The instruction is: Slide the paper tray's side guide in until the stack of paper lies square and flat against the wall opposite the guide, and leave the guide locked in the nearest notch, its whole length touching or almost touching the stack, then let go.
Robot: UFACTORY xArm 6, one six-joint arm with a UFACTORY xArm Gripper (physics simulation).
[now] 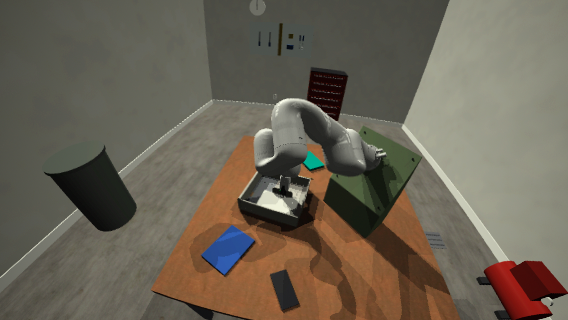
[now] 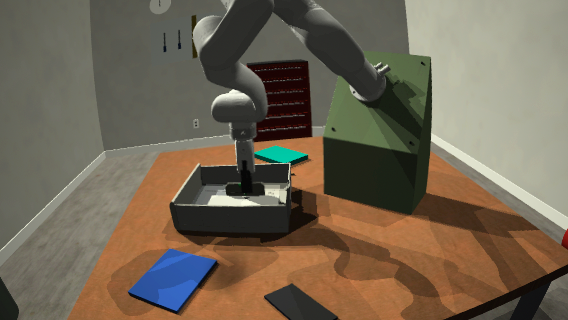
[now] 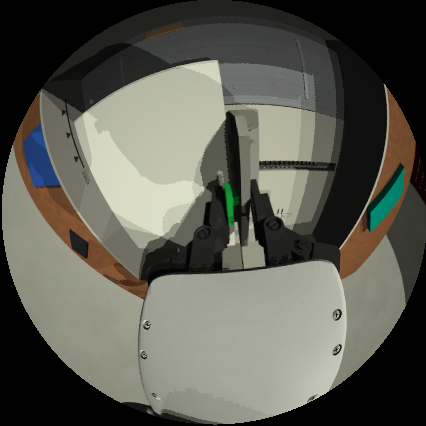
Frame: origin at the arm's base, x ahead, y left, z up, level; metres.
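Seen in the pictures: gripper, fingertip midpoint: (image 1: 283, 193) (image 2: 247, 190) (image 3: 236, 195); arm's base, link origin: (image 1: 368, 157) (image 2: 368, 84).
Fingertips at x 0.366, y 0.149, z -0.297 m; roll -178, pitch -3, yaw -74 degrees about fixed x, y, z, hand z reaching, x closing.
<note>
Pixels of each thing's top centre, then the offset from my fingertips to it. "spot": a spot on its surface instead.
- grey paper tray, top centre: (image 3: 232, 181) (image 2: 232, 179) (image 1: 276, 186) dx +0.038, dy +0.011, dz +0.040 m
- white paper stack, top centre: (image 3: 153, 186) (image 2: 240, 206) (image 1: 277, 204) dx -0.002, dy +0.078, dz -0.015 m
- side guide, top centre: (image 3: 232, 209) (image 2: 243, 183) (image 1: 282, 190) dx +0.007, dy +0.007, dz +0.026 m
- green piece, surface spot: (image 3: 229, 202) spot: dx +0.013, dy +0.009, dz +0.026 m
- notched slot, surface spot: (image 3: 300, 165) spot: dx +0.012, dy -0.087, dz -0.053 m
- blue pad, top centre: (image 2: 172, 276) (image 3: 35, 158) (image 1: 228, 247) dx +0.079, dy +0.405, dz -0.048 m
- black block, top centre: (image 2: 299, 306) (image 3: 77, 246) (image 1: 284, 288) dx -0.228, dy +0.441, dz -0.048 m
- teal pad, top centre: (image 3: 389, 201) (image 2: 279, 153) (image 1: 309, 159) dx -0.004, dy -0.441, dz -0.038 m
The grey paper tray (image 1: 269, 214) (image 2: 230, 219) (image 3: 367, 125) stands on the table. The white paper stack (image 1: 272, 201) (image 2: 232, 200) (image 3: 170, 110) lies flat against or very near the wall opposite the guide; any thin gap there is hard to tell. The side guide (image 2: 258, 189) (image 3: 247, 142) stands upright along the stack's other edge, almost touching it at its far end; shadow and fingers hide the nearer part. A green piece (image 3: 229, 202) shows on the guide. My gripper (image 1: 284, 185) (image 2: 245, 181) (image 3: 236, 195) is slightly open, its fingers on both sides of the guide without gripping it. Notch engagement is hidden.
A notched slot (image 3: 300, 165) crosses the tray floor behind the guide. A blue pad (image 1: 228, 249) (image 2: 173, 279) (image 3: 42, 157) and a black block (image 1: 284, 290) (image 2: 300, 303) lie in front. A teal pad (image 1: 313, 161) (image 2: 281, 154) (image 3: 387, 199) lies behind; the green arm base (image 1: 350, 215) (image 2: 370, 172) stands right.
</note>
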